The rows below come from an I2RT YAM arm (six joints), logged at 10 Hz.
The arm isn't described. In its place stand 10 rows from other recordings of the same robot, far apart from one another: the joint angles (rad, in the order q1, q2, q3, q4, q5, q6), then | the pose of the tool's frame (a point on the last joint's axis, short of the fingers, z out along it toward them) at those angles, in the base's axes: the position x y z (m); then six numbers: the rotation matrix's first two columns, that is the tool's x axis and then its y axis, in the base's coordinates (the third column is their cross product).
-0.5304, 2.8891, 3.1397, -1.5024, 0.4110, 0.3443 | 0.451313 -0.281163 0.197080 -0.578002 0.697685 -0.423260 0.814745 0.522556 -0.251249
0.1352, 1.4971, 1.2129, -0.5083, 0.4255, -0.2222 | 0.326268 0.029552 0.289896 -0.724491 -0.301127 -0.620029 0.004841 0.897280 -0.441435
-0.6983, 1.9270, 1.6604, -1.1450, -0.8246, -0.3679 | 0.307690 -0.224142 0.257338 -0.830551 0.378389 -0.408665 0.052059 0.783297 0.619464
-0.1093, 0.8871, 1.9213, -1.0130, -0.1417, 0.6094 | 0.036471 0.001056 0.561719 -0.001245 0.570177 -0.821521 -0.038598 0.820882 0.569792
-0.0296, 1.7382, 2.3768, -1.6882, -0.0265, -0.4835 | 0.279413 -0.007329 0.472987 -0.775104 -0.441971 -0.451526 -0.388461 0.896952 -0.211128
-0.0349, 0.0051, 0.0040, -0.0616, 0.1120, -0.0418 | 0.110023 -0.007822 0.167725 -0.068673 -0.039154 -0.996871 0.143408 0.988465 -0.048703
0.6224, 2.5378, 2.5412, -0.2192, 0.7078, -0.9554 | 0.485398 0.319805 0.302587 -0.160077 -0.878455 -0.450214 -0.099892 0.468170 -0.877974
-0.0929, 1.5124, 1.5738, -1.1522, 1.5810, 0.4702 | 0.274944 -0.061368 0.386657 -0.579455 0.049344 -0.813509 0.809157 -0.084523 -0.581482
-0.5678, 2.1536, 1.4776, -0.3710, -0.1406, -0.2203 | 0.380892 -0.237041 0.132834 -0.815850 0.263770 -0.514600 0.302405 0.953136 0.009117
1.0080, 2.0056, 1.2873, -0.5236, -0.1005, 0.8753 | 0.205332 0.332179 0.133322 -0.982881 -0.126372 -0.134068 -0.162612 0.937116 0.308820
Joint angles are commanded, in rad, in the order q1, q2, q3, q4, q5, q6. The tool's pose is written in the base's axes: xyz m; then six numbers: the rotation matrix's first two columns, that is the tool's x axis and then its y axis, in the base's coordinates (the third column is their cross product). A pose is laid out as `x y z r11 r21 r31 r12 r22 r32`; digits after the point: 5 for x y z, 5 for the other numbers.
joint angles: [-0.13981, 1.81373, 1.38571, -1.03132, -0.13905, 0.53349]
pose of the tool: 0.34080 -0.04298 0.21407 -0.78492 0.61906 -0.02572 0.60614 0.77583 0.17516
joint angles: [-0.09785, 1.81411, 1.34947, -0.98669, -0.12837, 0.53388]
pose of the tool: 0.34135 -0.02893 0.20505 -0.80904 0.58653 -0.03792 0.57317 0.80160 0.17007
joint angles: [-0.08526, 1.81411, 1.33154, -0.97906, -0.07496, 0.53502]
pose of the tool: 0.33939 -0.02633 0.20033 -0.81288 0.57975 -0.05577 0.57104 0.81216 0.11959
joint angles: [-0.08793, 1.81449, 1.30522, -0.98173, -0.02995, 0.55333]
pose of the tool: 0.33439 -0.02841 0.19340 -0.79992 0.59784 -0.05213 0.59448 0.80129 0.06729
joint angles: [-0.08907, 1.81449, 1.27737, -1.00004, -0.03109, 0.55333]
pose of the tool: 0.32738 -0.02813 0.18637 -0.80075 0.59887 -0.01229 0.59790 0.80036 0.04410
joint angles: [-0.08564, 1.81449, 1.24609, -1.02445, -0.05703, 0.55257]
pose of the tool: 0.31906 -0.02535 0.17887 -0.80237 0.59483 0.04868 0.59658 0.80170 0.03693
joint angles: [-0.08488, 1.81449, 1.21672, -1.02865, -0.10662, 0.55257]
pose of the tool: 0.31309 -0.02284 0.17218 -0.79946 0.59180 0.10309 0.59895 0.79844 0.06126
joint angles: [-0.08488, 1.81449, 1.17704, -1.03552, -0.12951, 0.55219]
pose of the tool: 0.30444 -0.02129 0.16338 -0.79291 0.58950 0.15423 0.60269 0.79602 0.05588
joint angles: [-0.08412, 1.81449, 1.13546, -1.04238, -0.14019, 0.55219]
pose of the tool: 0.29502 -0.01988 0.15451 -0.78416 0.58737 0.20021 0.60540 0.79497 0.03891
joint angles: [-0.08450, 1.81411, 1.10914, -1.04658, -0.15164, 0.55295]
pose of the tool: 0.28888 -0.01907 0.14925 -0.77610 0.58677 0.23103 0.60883 0.79266 0.03204
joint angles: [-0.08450, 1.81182, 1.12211, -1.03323, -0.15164, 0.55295]
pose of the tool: 0.29305 -0.01942 0.15233 -0.78235 0.58730 0.20739 0.60769 0.79275 0.04747
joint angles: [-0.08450, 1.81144, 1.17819, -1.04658, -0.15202, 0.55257]
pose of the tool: 0.30341 -0.02029 0.16474 -0.79070 0.58765 0.17164 0.60488 0.79314 0.07102
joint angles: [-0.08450, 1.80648, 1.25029, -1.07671, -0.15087, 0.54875]
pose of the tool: 0.31395 -0.02122 0.18283 -0.80012 0.58531 0.13120 0.59788 0.79586 0.09561
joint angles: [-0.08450, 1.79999, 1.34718, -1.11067, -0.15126, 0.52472]
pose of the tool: 0.32662 -0.02228 0.20817 -0.82110 0.56657 0.06915 0.57043 0.81033 0.13407
